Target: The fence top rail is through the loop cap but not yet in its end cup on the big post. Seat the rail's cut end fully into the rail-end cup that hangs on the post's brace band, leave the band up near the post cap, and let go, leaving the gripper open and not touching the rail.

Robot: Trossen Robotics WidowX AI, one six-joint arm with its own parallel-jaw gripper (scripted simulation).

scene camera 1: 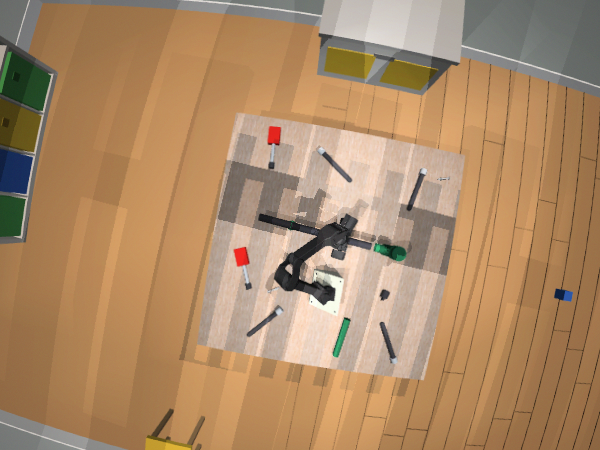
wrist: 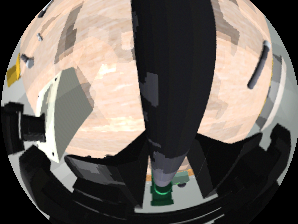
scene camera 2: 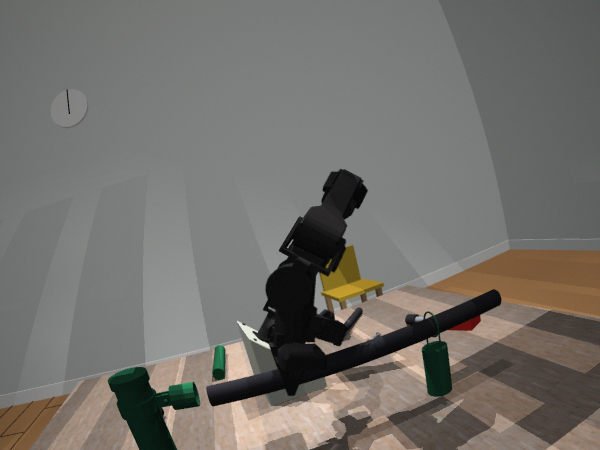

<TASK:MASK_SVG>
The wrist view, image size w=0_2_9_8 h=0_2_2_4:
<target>my gripper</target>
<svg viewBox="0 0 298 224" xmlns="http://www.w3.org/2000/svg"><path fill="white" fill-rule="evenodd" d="M291 133L277 123L271 129L271 143L266 151L259 147L263 132L257 135L254 133L247 139L231 144L197 133L186 157L192 165L190 168L196 177L202 198L205 200L214 194L218 194L218 197L174 212L138 213L134 210L144 208L144 190L148 176L146 168L149 159L145 129L128 147L109 159L64 156L68 168L77 177L72 186L73 193L57 180L55 173L51 171L52 161L49 161L47 153L40 151L35 144L25 149L27 152L23 152L19 157L20 176L29 196L41 212L51 216L49 221L52 224L205 224L210 220L214 221L213 224L249 224L269 204L279 188L277 179L289 164L287 161L290 157Z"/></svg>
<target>top rail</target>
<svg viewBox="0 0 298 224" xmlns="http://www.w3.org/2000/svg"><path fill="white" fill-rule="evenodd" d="M210 0L130 0L130 7L132 7L130 15L132 15L133 22L132 34L134 53L136 53L142 119L144 119L146 143L148 143L154 184L158 186L169 185L170 180L173 179L178 168L181 167L182 161L184 161L186 153L189 152L194 136L197 135L198 128L200 128L206 104L209 103L208 99L210 91L212 91L210 88L212 88L214 71L216 71L214 68L216 68L217 55L216 19L214 19L213 6Z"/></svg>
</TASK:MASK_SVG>
